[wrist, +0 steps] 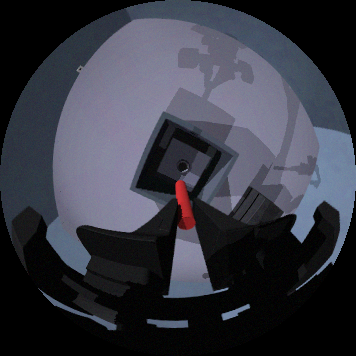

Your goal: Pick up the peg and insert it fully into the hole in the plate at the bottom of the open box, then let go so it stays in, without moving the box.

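Frame: origin at the arm's base, x right, y up, z back, level; centimetres.
Seen in the pictures: gripper, fingertip midpoint: point(184, 202).
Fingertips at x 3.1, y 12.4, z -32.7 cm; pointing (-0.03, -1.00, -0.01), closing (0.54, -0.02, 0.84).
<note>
A point is followed by its place in that frame.
The red peg point(184, 206) {x 3.0, y 12.9, z -32.6 cm} is held between the fingertips of my gripper point(184, 202) {x 3.1, y 12.4, z -32.7 cm}, which is shut on it. The peg's far end points toward the open box point(143, 162) {x 0.6, y 1.2, z -38.7 cm}, whose dark walls surround a grey plate point(170, 154) {x 3.8, y -2.8, z -35.3 cm} at the bottom. The round hole point(183, 166) shows in the plate, a little above the peg's far end in the view. The peg is outside the hole, and its far end overlaps the near part of the box's opening in the view. How high the peg is above the plate is hard to tell.
The light table point(100, 125) {x -0.1, y -8.6, z -57.8 cm} lies under the box. A dark grooved block point(255, 206) {x 5.9, y -0.6, z -8.9 cm} stands to the right of the gripper, partly behind the right finger. Shadows of the arm and box fall on the table at the upper right.
</note>
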